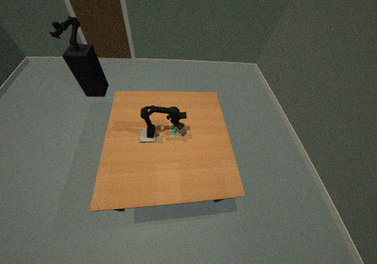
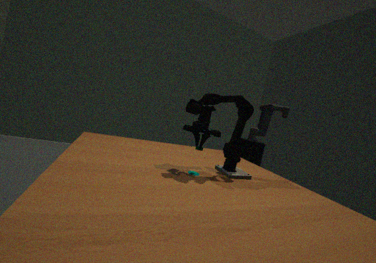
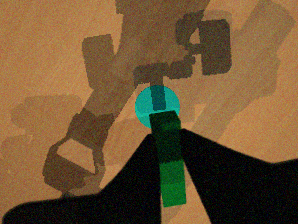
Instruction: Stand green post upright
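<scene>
My gripper tip is 1 cm past the cyan circle, 1 cm to the left of it and 13 cm above it. Round my gripper tip: green post: 1 cm behind, 1 cm to the right, 1 cm below.
</scene>
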